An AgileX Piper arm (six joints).
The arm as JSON. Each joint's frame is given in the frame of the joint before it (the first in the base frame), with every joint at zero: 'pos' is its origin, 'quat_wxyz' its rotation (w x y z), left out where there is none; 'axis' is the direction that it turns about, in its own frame. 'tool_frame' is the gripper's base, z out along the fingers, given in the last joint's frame.
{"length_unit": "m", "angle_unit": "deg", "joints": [
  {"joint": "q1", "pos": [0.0, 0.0, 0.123], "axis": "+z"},
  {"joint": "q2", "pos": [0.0, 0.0, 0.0], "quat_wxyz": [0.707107, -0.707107, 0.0, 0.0], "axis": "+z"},
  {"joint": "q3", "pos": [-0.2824, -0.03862, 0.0], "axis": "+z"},
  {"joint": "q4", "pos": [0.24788, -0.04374, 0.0], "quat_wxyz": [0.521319, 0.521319, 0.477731, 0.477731], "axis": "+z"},
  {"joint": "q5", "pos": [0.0, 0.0, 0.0], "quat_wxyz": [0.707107, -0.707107, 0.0, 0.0], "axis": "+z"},
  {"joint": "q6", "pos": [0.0, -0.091, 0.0], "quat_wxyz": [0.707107, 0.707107, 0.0, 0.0], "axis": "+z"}
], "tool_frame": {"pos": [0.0, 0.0, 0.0]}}
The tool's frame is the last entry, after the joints.
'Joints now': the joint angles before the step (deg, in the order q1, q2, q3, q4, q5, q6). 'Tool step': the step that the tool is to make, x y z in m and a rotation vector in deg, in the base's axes. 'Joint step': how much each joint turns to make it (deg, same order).
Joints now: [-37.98, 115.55, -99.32, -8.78, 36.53, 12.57]
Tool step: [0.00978, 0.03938, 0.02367, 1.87, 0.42, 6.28]
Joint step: [4.23, -3.63, 0.00, 4.38, 4.78, -4.45]
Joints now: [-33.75, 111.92, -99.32, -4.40, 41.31, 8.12]
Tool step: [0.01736, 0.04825, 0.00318, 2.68, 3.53, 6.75]
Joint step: [6.32, -1.12, 0.00, 1.34, 5.47, -1.23]
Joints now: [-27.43, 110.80, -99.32, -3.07, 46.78, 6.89]
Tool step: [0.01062, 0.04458, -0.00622, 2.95, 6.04, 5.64]
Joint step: [5.88, -0.06, 0.17, 0.31, 6.61, -0.16]
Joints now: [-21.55, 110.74, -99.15, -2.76, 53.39, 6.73]
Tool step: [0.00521, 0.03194, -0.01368, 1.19, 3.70, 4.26]
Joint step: [4.26, 0.00, 2.46, -0.07, 1.42, -0.07]
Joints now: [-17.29, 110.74, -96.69, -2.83, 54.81, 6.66]
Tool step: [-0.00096, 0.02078, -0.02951, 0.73, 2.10, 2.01]
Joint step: [2.70, 0.00, 6.43, -0.39, -4.17, 1.10]
